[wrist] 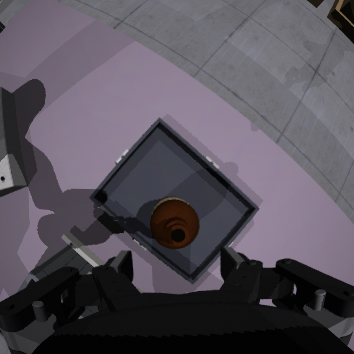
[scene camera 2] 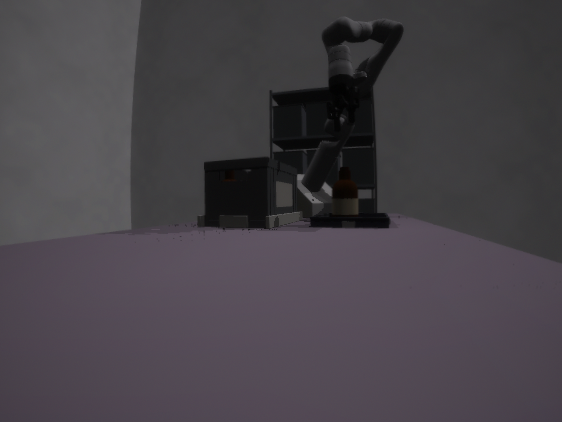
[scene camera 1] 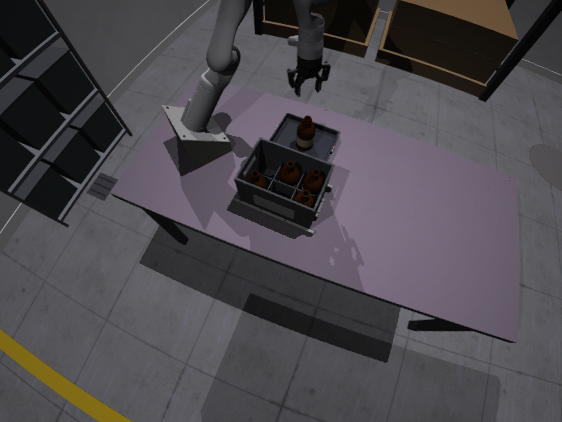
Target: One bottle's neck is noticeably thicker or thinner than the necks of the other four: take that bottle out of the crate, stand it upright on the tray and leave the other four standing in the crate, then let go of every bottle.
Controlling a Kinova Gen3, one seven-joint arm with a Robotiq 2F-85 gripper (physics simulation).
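Frame: origin at the arm's base, x ahead, y left, z up, level; centimetres.
Where they show: gripper, fingertip midpoint: [wrist: 176,262] [scene camera 2: 343,128] [scene camera 1: 307,93]; arm's base at its link origin: [scene camera 2: 310,185] [scene camera 1: 193,125].
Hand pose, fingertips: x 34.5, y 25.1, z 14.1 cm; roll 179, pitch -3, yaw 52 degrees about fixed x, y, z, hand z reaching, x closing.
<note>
Each offset is from my fingertips to the top centre of the thing. Level surfaces: height alone.
A brown bottle with a pale label @[dx +1.3, dy +0.3, dz -11.6 cm] [scene camera 1: 305,134] [scene camera 2: 345,192] [wrist: 172,222] stands upright on the dark tray @[dx +0.0, dy +2.3, dz -25.0 cm] [scene camera 1: 280,131] [scene camera 2: 350,223] [wrist: 135,165]. The grey crate @[dx +8.0, dy -25.3, dz -10.1 cm] [scene camera 1: 274,205] [scene camera 2: 237,197] stands beside the tray. In scene camera 1, four brown bottles stand in its compartments: one at the left [scene camera 1: 257,179], one at the back middle [scene camera 1: 290,173], one at the right [scene camera 1: 313,181] and one at the front right [scene camera 1: 304,198]. Their lower parts are hidden. My gripper [scene camera 1: 309,93] [scene camera 2: 344,125] [wrist: 176,262] is open and empty, well above the tray and its bottle, touching neither.
The arm's wedge-shaped base [scene camera 1: 200,150] stands on the pink table @[dz -27.6 cm] [scene camera 1: 425,210], left of the crate and tray. A shelf rack [scene camera 1: 95,92] [scene camera 2: 271,125] stands on the floor beyond the base. Large wooden boxes [scene camera 1: 445,45] are behind the table.
</note>
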